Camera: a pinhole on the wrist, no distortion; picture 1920 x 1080 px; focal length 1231.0 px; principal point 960.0 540.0 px. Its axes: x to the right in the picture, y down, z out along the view. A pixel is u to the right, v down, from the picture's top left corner.
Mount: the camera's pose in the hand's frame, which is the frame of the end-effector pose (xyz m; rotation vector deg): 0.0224 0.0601 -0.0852 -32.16 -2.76 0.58
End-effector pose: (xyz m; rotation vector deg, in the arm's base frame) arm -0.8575 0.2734 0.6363 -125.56 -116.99 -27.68
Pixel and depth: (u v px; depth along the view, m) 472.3 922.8 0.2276
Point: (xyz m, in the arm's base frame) -0.6150 0.1961 0.5832
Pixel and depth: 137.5 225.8 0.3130
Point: -0.6813 0.1291 0.3954
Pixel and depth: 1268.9 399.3 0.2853
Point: -0.6427 0.3840 0.5192
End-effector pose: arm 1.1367 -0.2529 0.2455 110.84 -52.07 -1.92
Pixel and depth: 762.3 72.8 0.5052
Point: 0.8135 -0.5767 0.1083
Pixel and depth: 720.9 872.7 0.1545
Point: 1.0153 -0.3062 0.3656
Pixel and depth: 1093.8 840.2 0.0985
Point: 1.0857 -0.2938 0.3657
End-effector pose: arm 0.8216 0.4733 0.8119 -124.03 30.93 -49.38
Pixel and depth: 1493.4 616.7 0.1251
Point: 0.8690 0.3534 0.7295
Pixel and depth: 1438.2 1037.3 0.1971
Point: 0.8883 0.2891 0.6499
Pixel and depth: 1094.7 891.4 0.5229
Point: 1.0100 0.2739 0.3395
